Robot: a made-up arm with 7 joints. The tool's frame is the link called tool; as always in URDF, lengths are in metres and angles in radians.
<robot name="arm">
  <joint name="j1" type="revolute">
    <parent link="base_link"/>
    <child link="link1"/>
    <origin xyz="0 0 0"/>
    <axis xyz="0 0.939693 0.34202"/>
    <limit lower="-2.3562" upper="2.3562"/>
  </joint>
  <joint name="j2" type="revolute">
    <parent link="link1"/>
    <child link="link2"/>
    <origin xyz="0 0 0"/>
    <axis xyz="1 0 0"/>
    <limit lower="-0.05" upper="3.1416"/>
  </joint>
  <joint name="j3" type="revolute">
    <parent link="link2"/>
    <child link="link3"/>
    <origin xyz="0 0 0"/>
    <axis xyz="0 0 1"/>
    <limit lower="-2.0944" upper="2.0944"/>
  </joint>
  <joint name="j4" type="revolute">
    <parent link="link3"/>
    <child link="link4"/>
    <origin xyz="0.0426 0 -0.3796"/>
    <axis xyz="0 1 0"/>
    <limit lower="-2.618" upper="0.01"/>
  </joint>
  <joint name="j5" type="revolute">
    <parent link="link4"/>
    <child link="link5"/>
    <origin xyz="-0.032 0 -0.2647"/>
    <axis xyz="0 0 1"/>
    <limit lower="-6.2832" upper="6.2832"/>
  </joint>
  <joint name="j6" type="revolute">
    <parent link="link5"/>
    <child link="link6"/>
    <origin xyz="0 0 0"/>
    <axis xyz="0 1 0"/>
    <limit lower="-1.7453" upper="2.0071"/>
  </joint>
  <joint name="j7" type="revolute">
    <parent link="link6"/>
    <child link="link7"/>
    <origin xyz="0 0 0"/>
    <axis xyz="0 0 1"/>
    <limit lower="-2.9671" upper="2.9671"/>
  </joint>
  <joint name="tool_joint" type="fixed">
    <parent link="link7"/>
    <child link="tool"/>
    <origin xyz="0 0 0"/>
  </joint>
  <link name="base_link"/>
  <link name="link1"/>
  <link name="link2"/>
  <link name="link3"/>
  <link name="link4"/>
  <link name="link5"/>
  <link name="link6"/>
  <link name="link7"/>
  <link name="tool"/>
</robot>
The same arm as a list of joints. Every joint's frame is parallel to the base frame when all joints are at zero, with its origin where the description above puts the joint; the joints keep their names.
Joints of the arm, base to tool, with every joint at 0 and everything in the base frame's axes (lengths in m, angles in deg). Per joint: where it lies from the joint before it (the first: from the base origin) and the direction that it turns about. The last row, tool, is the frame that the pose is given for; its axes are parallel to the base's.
j1: offset 0 0 0 axis 0 0.9397 0.342
j2: offset 0 0 0 axis +x
j3: offset 0 0 0 axis +z
j4: offset 0.0426 0 -0.3796 axis +y
j5: offset -0.032 0 -0.2647 axis +z
j6: offset 0 0 0 axis +y
j7: offset 0 0 0 axis +z
tool: offset 0 0 0
Joint limits (deg, base to tool): -135..135 -2.86..180 -120..120 -150..0.57 -360..360 -100..115 -170..170

